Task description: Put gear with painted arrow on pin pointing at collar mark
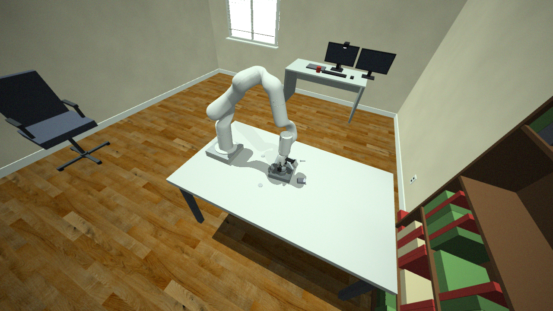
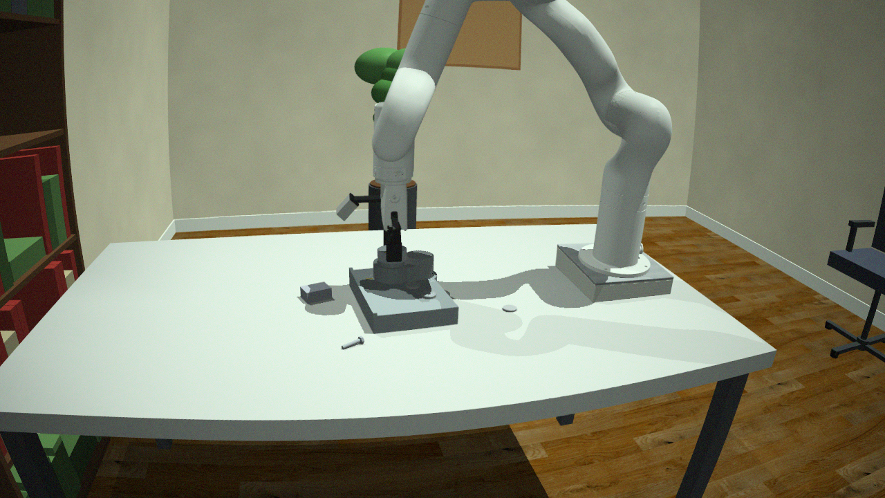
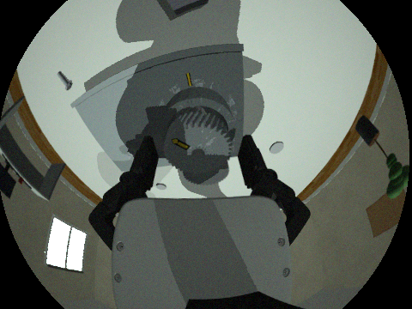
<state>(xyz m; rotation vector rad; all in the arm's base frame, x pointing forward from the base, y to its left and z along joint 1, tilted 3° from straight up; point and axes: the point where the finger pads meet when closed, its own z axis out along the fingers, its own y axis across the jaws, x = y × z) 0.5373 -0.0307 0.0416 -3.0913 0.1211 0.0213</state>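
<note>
The toothed gear lies 10 mm below my hand. The rest, counted from my hand: grey block: 170 mm ahead, 90 mm below, 10 mm to the left; screw: 230 mm to the left, 100 mm ahead, 90 mm below.
</note>
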